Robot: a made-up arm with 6 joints.
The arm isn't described. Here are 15 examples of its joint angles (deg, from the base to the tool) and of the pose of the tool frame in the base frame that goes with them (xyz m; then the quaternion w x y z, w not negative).
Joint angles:
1: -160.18 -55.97 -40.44 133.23 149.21 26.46
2: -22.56 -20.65 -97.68 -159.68 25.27 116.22
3: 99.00 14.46 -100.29 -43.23 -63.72 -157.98
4: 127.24 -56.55 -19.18 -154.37 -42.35 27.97
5: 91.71 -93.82 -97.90 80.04 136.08 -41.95
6: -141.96 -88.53 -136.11 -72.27 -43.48 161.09
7: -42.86 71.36 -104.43 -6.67 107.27 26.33
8: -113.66 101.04 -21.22 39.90 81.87 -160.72
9: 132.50 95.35 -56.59 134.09 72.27 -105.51
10: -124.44 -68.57 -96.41 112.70 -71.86 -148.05
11: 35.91 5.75 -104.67 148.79 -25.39 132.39
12: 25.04 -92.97 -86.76 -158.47 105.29 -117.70
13: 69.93 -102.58 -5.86 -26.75 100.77 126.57
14: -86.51 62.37 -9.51 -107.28 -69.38 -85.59
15: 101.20 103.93 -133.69 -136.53 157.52 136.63
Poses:
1: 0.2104 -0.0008 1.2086 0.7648 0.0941 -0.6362 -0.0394
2: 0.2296 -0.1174 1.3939 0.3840 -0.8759 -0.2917 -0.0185
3: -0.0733 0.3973 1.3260 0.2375 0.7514 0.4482 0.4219
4: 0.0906 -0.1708 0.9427 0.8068 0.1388 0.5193 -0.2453
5: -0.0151 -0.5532 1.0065 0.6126 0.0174 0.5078 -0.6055
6: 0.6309 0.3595 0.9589 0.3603 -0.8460 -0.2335 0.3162
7: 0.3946 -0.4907 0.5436 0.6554 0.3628 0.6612 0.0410
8: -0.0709 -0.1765 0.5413 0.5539 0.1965 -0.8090 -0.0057
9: -0.1975 0.2307 0.3228 0.1746 0.1550 0.2959 0.9262
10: 0.0616 0.3443 1.1791 0.1387 -0.5372 0.3681 -0.7461
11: 0.4347 0.1554 1.1648 0.1831 -0.6952 -0.2605 0.6444
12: -0.4931 -0.3530 1.0730 0.5896 -0.2800 0.7175 0.2433
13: 0.0622 -0.2826 0.7820 1.0000 0.0001 -0.0091 -0.0025
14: 0.1292 -0.3642 0.7873 0.4351 -0.5254 -0.4850 0.5472
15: -0.0101 0.6084 0.4610 0.3813 -0.3570 -0.8494 -0.0752
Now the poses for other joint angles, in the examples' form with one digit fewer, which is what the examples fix.
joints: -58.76 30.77 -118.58 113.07 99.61 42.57
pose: 0.386 -0.540 1.146 0.612 0.703 -0.360 0.040
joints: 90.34 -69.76 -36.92 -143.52 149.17 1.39
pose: 0.131 -0.316 1.179 0.659 -0.748 0.073 -0.027
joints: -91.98 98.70 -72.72 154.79 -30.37 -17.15
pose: -0.093 -0.284 0.397 0.025 0.161 0.451 -0.877
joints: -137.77 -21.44 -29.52 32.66 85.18 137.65
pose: -0.090 -0.071 1.016 0.380 -0.540 0.003 0.751
